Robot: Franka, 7 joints.
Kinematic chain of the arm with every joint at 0, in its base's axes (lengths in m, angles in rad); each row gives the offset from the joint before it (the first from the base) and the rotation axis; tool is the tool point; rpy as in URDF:
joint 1: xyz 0 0 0.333 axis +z
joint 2: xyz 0 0 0 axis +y
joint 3: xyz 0 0 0.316 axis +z
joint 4: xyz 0.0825 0 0 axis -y
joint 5: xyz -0.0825 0 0.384 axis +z
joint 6: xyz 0 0 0 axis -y
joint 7: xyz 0.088 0 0 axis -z
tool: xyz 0 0 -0.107 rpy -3.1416 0 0
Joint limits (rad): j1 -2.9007..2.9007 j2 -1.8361..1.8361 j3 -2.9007..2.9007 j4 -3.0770..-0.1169 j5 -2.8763..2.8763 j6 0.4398..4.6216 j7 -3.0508..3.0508
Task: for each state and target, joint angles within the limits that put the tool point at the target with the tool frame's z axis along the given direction. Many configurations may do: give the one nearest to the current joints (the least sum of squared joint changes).
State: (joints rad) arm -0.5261 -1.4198 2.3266 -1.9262 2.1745 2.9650 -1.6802
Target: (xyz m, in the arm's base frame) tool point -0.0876 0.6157 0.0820 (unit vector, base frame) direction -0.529 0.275 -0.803
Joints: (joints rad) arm -0.7228 -1.0467 2.3496 -1.8125 1.8586 2.1514 -1.6802
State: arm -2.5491 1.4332 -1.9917 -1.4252 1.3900 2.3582 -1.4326
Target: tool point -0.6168 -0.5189 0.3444 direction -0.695 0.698 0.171
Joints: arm -2.0651 1.8361 -2.3289 -0.6185 0.6333 1.7444 -1.4326
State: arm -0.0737 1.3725 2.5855 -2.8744 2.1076 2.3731 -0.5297
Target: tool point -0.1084 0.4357 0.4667 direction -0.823 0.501 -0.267
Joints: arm -0.3806 0.6045 2.3459 -2.4851 1.4993 2.7952 -0.5297
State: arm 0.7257 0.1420 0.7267 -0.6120 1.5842 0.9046 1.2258
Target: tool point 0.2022 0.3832 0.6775 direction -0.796 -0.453 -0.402
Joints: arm 0.4425 0.0562 0.4506 -1.4093 0.8048 0.4687 1.2258
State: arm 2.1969 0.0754 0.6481 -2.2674 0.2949 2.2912 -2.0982
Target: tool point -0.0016 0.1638 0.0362 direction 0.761 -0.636 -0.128
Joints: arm 2.1200 0.6847 -0.1829 -2.7414 -0.4911 1.9968 -2.0982
